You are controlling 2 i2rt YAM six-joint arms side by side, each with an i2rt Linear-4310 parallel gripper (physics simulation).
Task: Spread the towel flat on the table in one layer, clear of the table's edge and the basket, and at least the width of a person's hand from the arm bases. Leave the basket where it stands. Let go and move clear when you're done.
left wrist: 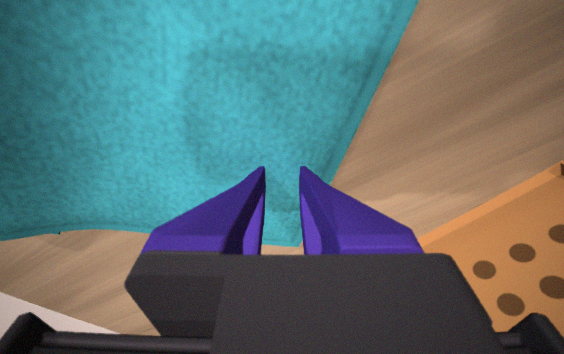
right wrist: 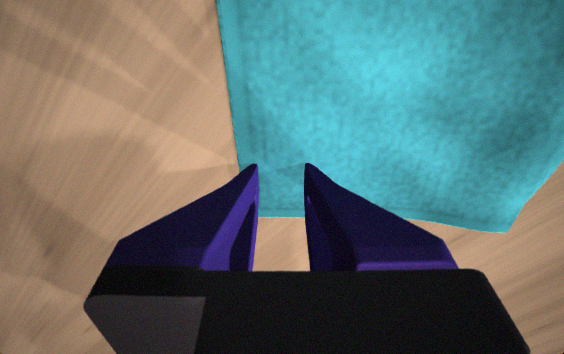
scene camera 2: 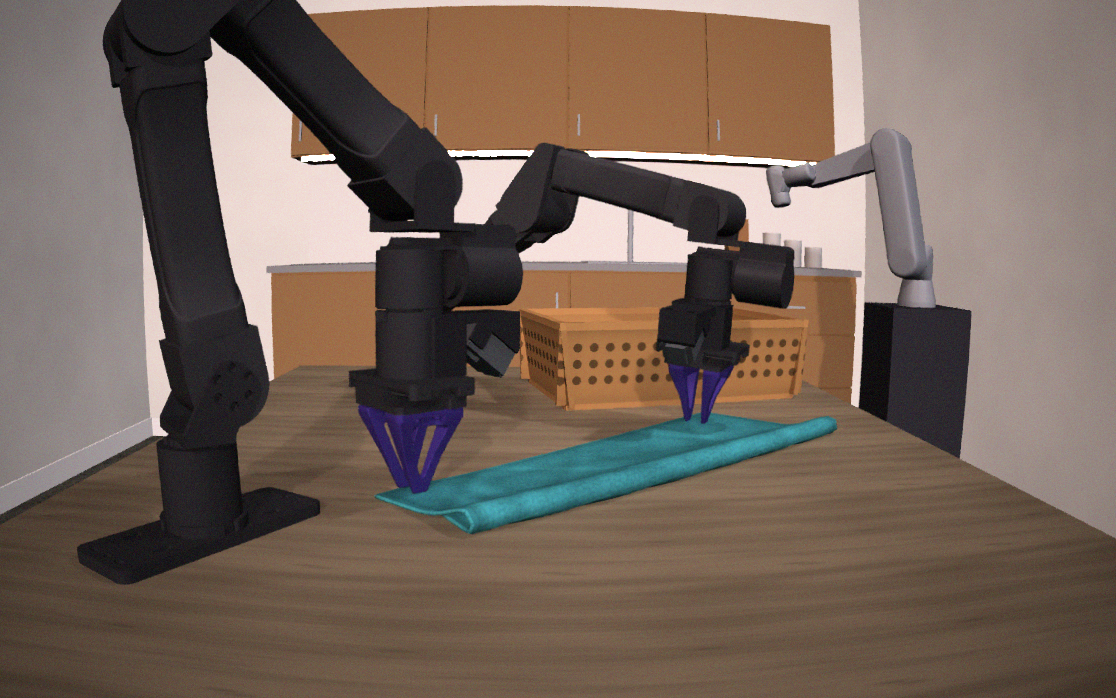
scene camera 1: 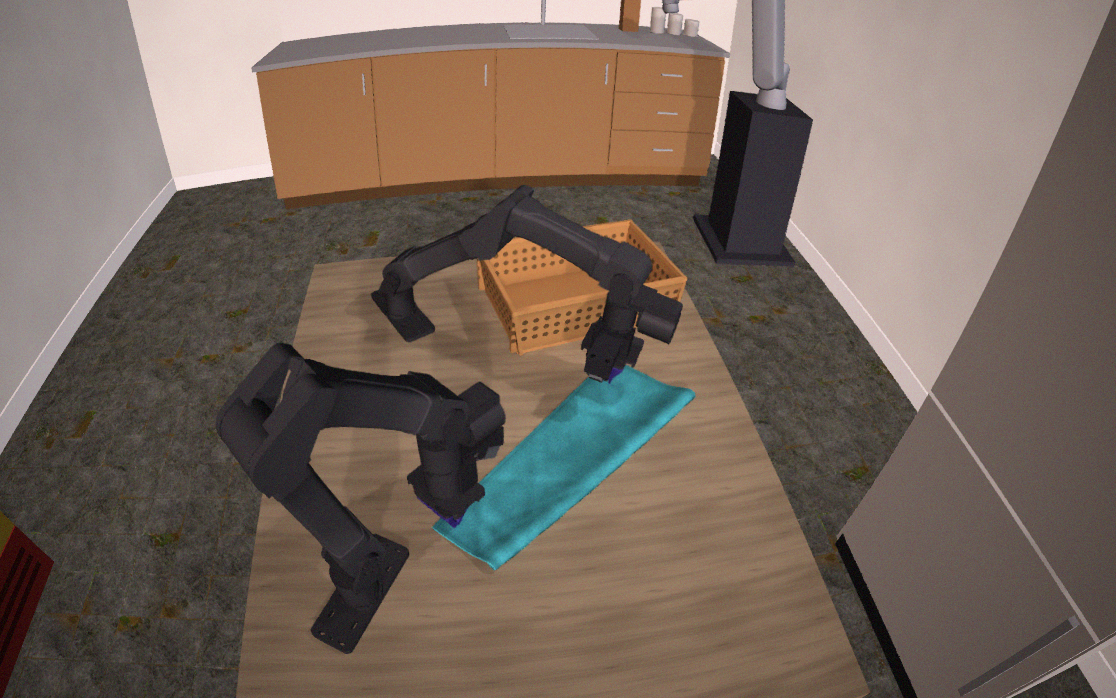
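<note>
The teal towel (scene camera 1: 567, 452) (scene camera 2: 609, 460) (left wrist: 150, 100) (right wrist: 380, 90) lies as a long folded strip, running diagonally across the table; its fold facing scene camera 2 is rounded and raised, and layers show at the near end. My left gripper (scene camera 2: 697, 421) (left wrist: 282, 176) is drawn in on the towel's corner at the end by the basket (scene camera 1: 559, 321) (scene camera 2: 609, 362) (left wrist: 520, 280). My right gripper (scene camera 2: 413, 488) (right wrist: 281, 176) is drawn in on the corner at the other end. Cloth shows between both pairs of purple fingers, low at the table; how firmly it is pinched is hard to see.
The orange basket stands behind the towel, close to my left gripper. The arm bases (scene camera 1: 355, 596) (scene camera 2: 197, 526) (scene camera 1: 403, 316) stand along the left side of the wooden table (scene camera 1: 658, 609). Counters and a grey arm on a dark pedestal (scene camera 1: 761, 172) (scene camera 2: 917, 370) are beyond it.
</note>
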